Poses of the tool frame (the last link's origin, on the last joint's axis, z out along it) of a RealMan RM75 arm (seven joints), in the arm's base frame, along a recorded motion.
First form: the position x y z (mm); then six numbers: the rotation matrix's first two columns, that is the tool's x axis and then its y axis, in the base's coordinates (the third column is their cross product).
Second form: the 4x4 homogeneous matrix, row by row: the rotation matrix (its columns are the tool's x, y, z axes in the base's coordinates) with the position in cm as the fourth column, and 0 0 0 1 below. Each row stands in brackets. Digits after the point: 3 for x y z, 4 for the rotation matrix.
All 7 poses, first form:
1: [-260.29 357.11 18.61 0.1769 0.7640 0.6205 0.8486 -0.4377 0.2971]
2: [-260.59 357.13 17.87 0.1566 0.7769 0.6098 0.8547 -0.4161 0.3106]
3: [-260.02 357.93 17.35 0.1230 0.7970 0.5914 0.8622 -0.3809 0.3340]
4: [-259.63 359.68 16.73 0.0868 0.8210 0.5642 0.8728 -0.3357 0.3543]
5: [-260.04 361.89 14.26 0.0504 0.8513 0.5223 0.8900 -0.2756 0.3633]
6: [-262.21 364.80 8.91 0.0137 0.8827 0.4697 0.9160 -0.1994 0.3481]
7: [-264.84 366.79 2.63 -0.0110 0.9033 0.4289 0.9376 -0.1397 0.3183]
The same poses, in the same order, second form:
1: [[0.1769 0.8486 0.4986 -26.029], [0.7640 -0.4377 0.4740 35.711], [0.6205 0.2971 -0.7258 1.861], [0 0 0 1]]
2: [[0.1566 0.8547 0.4950 -26.059], [0.7769 -0.4161 0.4726 35.713], [0.6098 0.3106 -0.7292 1.787], [0 0 0 1]]
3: [[0.1230 0.8622 0.4915 -26.002], [0.7970 -0.3809 0.4688 35.793], [0.5914 0.3340 -0.7340 1.735], [0 0 0 1]]
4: [[0.0868 0.8728 0.4803 -25.963], [0.8210 -0.3357 0.4617 35.968], [0.5642 0.3543 -0.7457 1.673], [0 0 0 1]]
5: [[0.0504 0.8900 0.4532 -26.004], [0.8513 -0.2756 0.4465 36.189], [0.5223 0.3633 -0.7715 1.426], [0 0 0 1]]
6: [[0.0137 0.9160 0.4009 -26.221], [0.8827 -0.1994 0.4255 36.480], [0.4697 0.3481 -0.8113 0.891], [0 0 0 1]]
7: [[-0.0110 0.9376 0.3474 -26.484], [0.9033 -0.1397 0.4056 36.679], [0.4289 0.3183 -0.8454 0.263], [0 0 0 1]]
